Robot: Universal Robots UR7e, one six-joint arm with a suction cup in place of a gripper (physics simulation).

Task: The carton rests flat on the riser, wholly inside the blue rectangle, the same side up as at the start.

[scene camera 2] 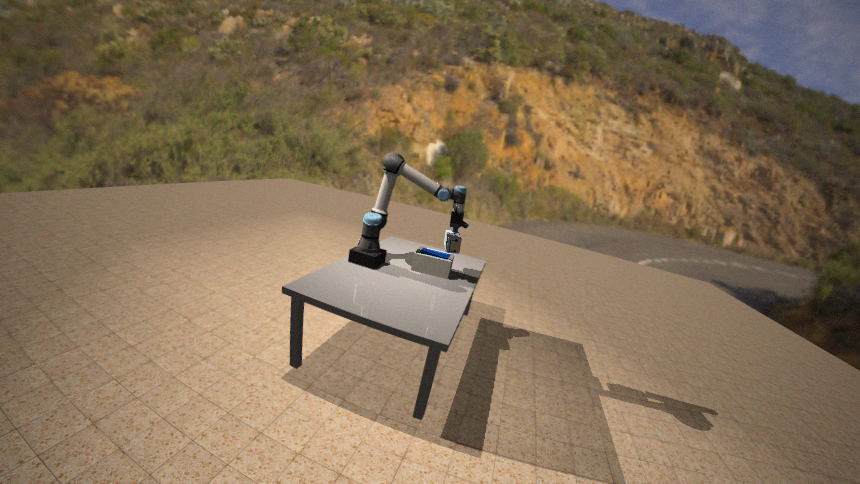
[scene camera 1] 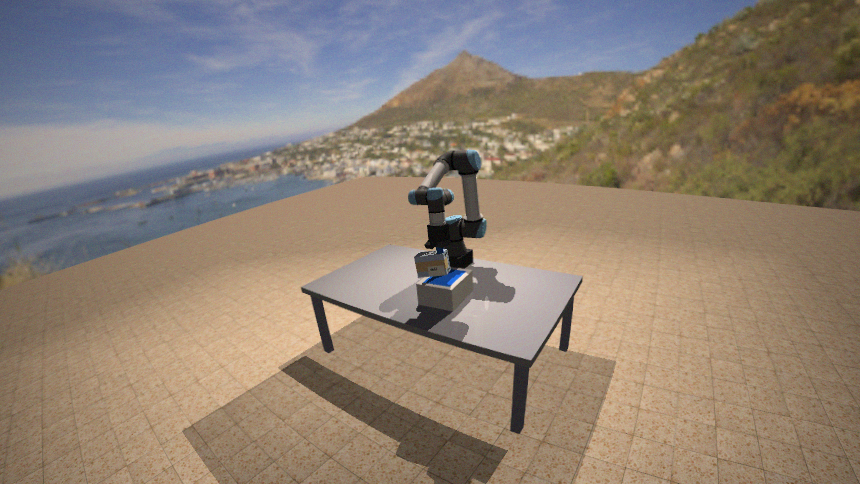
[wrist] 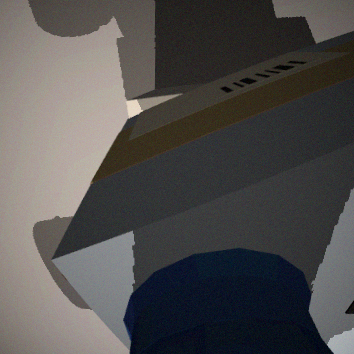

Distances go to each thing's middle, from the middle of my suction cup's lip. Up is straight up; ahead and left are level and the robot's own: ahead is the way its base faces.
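Labels:
Riser [scene camera 2: 425, 260]: 9 cm behind my suction cup, 24 cm below it and 6 cm to the right of it. Relative to the carton [scene camera 1: 428, 264], my suction cup is 7 cm above, 4 cm to the left of it and 1 cm short of it.

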